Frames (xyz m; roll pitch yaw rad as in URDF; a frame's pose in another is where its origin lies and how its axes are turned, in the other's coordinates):
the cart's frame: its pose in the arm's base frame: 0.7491 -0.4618 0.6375 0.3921 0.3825 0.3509
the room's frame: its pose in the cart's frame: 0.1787 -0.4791 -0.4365 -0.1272 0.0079 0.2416
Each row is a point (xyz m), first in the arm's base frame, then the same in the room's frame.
Working: the arm's base frame: its pose in the room's frame: -0.2339 0.9615 -0.4455 -0.1440 -0.4211 -0.5059

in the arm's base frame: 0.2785 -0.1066 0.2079
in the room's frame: -0.1273 0.8159 -0.1300
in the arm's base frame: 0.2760 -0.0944 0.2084
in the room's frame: -0.1230 0.8274 -0.1321
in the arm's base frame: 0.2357 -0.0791 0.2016
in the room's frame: -0.1451 0.8558 -0.1567
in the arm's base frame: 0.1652 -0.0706 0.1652
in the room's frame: -0.1865 0.8824 -0.2195
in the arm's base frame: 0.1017 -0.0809 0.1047
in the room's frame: -0.2255 0.8824 -0.2988
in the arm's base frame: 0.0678 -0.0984 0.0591
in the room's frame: -0.2488 0.8681 -0.3516
